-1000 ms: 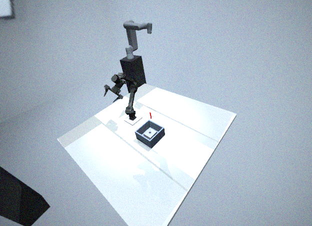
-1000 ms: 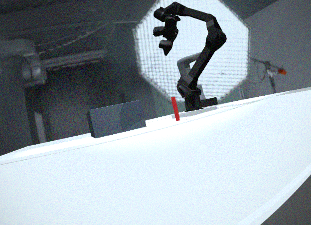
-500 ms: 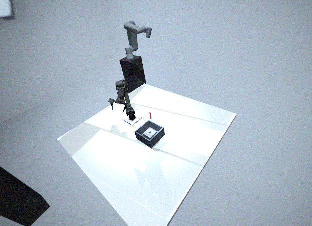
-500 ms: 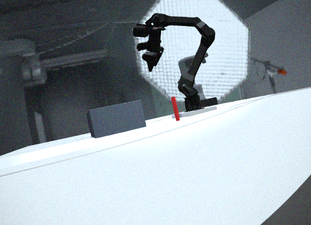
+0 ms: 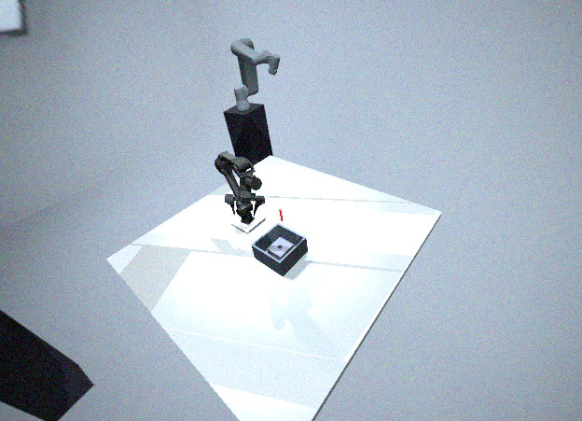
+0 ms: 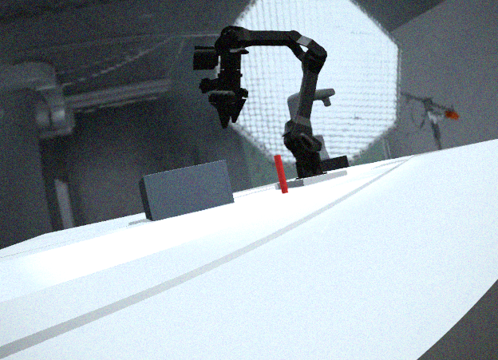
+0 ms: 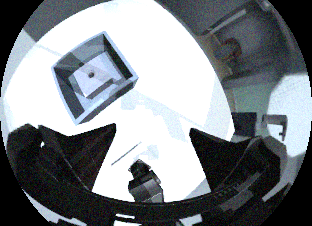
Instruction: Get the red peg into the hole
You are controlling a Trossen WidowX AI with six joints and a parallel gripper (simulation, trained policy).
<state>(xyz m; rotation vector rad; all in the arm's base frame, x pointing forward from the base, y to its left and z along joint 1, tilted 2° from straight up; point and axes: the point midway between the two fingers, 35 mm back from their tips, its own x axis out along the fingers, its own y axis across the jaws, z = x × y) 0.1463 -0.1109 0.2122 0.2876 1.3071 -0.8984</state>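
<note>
Right now my gripper tip is 3 cm short of the red peg, 23 cm to the right of it and 16 cm above it. Also, from my gripper tip: dark box 18 cm ahead, 1 cm to the left, 17 cm below.
</note>
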